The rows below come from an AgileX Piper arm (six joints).
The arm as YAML. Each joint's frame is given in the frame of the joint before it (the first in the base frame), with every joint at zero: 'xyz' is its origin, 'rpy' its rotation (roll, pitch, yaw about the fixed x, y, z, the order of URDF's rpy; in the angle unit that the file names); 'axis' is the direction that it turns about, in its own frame. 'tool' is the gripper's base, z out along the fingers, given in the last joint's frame.
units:
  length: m
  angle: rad
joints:
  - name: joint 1
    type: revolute
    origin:
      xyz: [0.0, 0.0, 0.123]
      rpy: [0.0, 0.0, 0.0]
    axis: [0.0, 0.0, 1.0]
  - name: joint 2
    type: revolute
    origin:
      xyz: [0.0, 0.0, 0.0]
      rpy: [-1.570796, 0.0, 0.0]
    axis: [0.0, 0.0, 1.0]
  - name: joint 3
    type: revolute
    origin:
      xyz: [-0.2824, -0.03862, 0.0]
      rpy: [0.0, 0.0, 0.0]
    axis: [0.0, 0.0, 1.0]
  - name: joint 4
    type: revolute
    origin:
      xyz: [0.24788, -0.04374, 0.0]
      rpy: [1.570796, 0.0, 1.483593]
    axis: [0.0, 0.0, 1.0]
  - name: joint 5
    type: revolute
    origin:
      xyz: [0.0, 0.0, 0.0]
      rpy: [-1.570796, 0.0, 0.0]
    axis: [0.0, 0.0, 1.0]
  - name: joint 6
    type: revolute
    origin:
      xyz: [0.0, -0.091, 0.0]
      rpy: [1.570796, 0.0, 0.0]
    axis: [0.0, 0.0, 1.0]
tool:
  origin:
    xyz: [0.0, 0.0, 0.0]
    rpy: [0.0, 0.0, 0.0]
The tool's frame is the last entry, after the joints.
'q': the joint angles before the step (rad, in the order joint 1, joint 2, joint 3, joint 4, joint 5, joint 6). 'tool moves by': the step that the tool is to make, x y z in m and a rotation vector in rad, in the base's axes. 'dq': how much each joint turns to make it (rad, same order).
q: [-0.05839, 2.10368, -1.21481, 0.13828, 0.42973, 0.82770]
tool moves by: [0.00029, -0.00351, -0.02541, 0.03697, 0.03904, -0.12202]
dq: [-0.00788, 0.06707, -0.00189, 0.00001, -0.03069, 0.11764]
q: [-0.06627, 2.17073, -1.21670, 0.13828, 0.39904, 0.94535]
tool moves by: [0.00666, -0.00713, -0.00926, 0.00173, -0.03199, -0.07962]
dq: [-0.01251, 0.03554, -0.01712, -0.03164, -0.05474, 0.09205]
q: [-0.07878, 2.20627, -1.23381, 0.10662, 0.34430, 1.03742]
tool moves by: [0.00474, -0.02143, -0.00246, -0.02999, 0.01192, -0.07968]
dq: [-0.04173, 0.02388, -0.03886, -0.12323, 0.02172, 0.14141]
